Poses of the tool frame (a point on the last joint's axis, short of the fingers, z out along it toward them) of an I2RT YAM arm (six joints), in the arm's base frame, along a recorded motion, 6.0 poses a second.
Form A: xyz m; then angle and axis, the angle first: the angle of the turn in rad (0 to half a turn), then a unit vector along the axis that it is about.
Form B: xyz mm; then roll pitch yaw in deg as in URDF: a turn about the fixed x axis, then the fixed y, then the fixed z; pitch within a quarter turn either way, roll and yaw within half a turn. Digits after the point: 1 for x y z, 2 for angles.
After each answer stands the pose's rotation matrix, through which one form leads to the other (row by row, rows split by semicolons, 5 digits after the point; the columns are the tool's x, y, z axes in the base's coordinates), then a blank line. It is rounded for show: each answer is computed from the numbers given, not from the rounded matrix.
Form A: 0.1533 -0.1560 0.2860 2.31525 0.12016 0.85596 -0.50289
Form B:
153.3 -156.0 286.0 -111.79 46.96 -163.20
-0.65335 0.54239 0.52815; -0.19731 0.55153 -0.81049; -0.73089 -0.63374 -0.25332

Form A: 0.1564 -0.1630 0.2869 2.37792 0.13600 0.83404 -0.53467
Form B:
156.4 -163.0 286.9 -108.84 44.59 -165.82
-0.69044 0.56513 0.45157; -0.17441 0.47578 -0.86210; -0.70205 -0.67399 -0.22994

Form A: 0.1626 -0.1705 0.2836 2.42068 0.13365 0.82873 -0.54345
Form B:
162.6 -170.5 283.6 -108.47 42.39 -167.11
-0.71992 0.55268 0.41983; -0.16475 0.45152 -0.87692; -0.67422 -0.70048 -0.23400

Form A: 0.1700 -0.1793 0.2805 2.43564 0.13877 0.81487 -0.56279
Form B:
170.0 -179.3 280.5 -105.81 41.77 -167.14
-0.72708 0.56425 0.39112; -0.16598 0.40833 -0.89762; -0.66618 -0.71756 -0.20323

